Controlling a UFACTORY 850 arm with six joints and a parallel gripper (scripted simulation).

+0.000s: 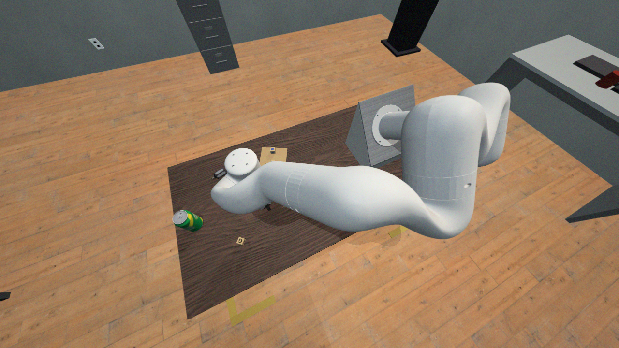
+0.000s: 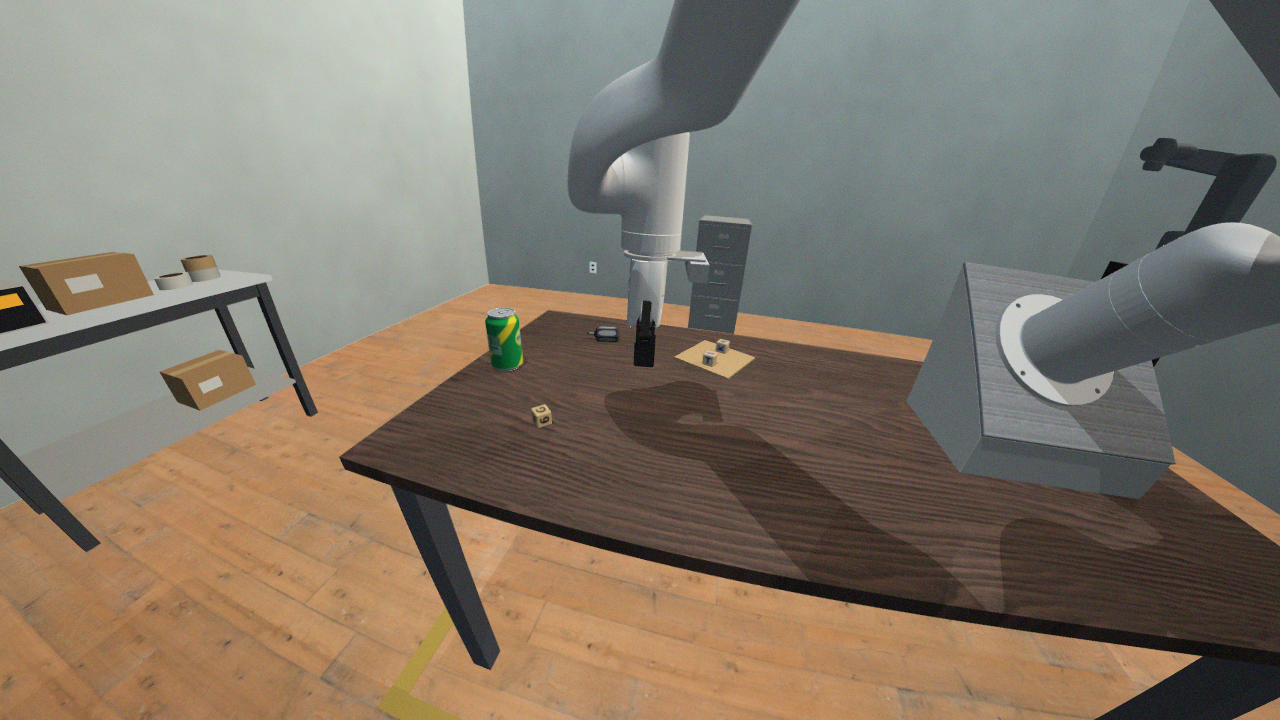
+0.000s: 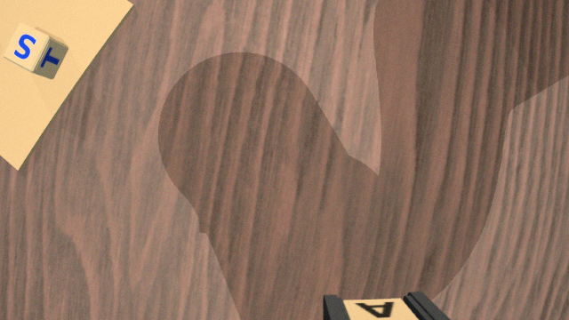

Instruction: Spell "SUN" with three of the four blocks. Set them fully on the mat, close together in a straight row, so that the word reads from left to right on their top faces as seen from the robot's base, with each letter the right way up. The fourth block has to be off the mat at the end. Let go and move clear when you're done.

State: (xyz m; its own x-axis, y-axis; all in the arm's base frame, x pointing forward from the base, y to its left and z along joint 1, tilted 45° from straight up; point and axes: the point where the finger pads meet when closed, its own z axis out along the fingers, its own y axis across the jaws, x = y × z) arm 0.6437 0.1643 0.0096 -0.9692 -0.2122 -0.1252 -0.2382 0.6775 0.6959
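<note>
The tan mat is 100 mm behind my hand, 270 mm to the right of it and 120 mm below it. Also, from my hand: s block: 90 mm behind, 230 mm to the right, 100 mm below; g block: 140 mm ahead, 90 mm to the left, 110 mm below; u block: 10 mm below.
</note>
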